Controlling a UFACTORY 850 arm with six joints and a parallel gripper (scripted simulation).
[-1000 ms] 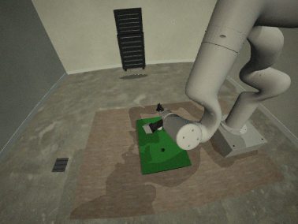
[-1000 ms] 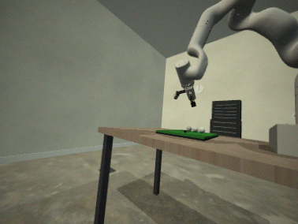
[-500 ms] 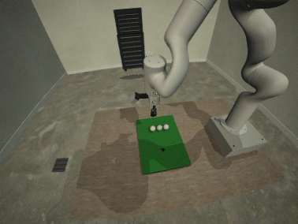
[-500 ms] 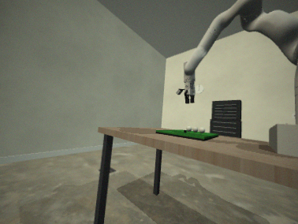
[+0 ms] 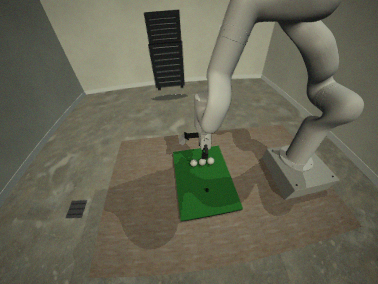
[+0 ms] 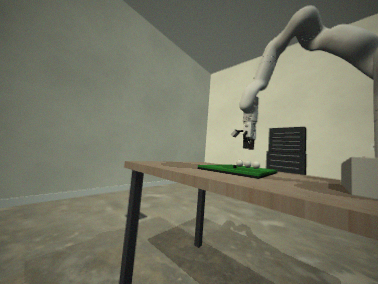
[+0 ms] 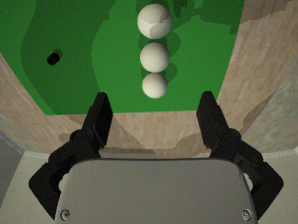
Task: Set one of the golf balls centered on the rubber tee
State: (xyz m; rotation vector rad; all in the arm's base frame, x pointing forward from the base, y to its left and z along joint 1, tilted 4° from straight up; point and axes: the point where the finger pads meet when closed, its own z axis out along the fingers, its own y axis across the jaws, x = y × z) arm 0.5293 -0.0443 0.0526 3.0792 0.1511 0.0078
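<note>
The white golf ball lies 10 cm below my hand. Also, from my hand: mat 1 cm behind, 13 cm to the left, 13 cm below.
</note>
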